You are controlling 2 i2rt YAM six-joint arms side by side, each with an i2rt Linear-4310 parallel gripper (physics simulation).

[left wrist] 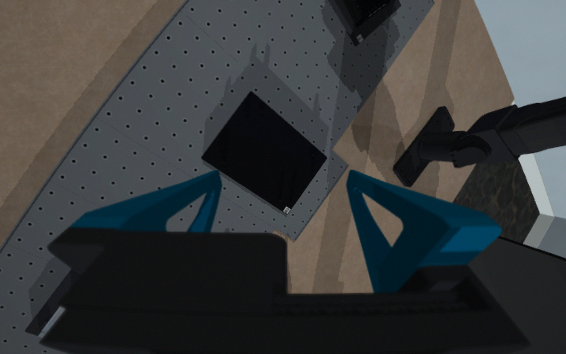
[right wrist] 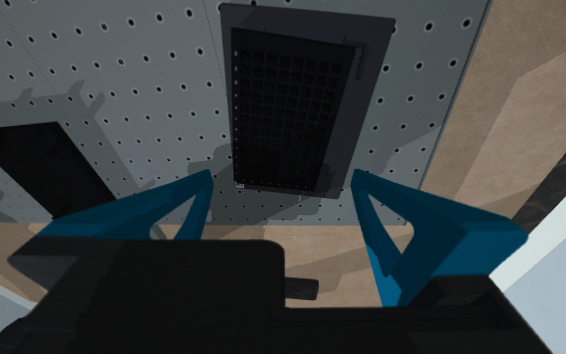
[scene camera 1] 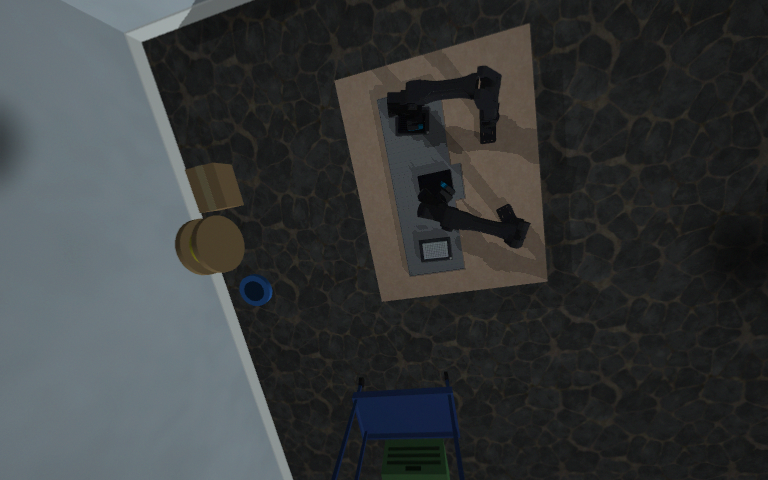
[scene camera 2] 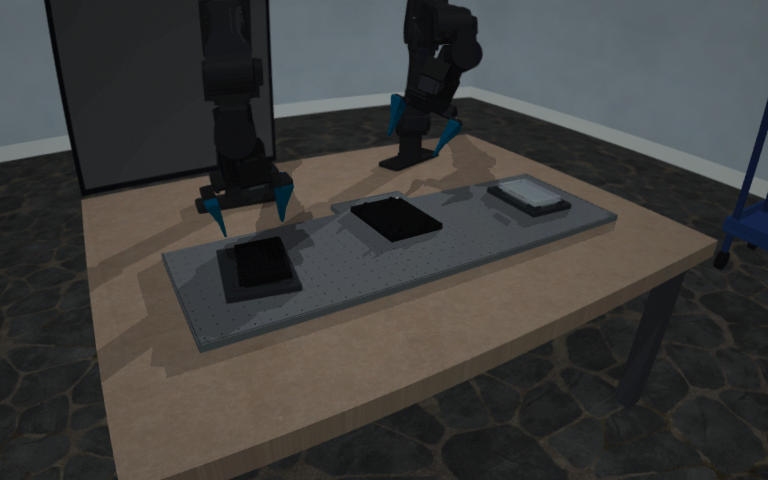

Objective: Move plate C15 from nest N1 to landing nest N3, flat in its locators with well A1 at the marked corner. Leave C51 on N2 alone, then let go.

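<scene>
A black well plate sits on a dark nest at the left in scene camera 2. A flat black nest, no plate visible on it, is mid-board with a small pale corner mark. A white plate sits in another dark nest. Plate and nest names are unreadable. My right gripper is open, above and behind the black plate, apart from it. My left gripper is open and empty, high behind the middle nest.
The nests stand on a grey perforated board on a wooden table. A dark panel stands behind the table in scene camera 2. A blue cart, a cardboard box and a blue bin are away from the table.
</scene>
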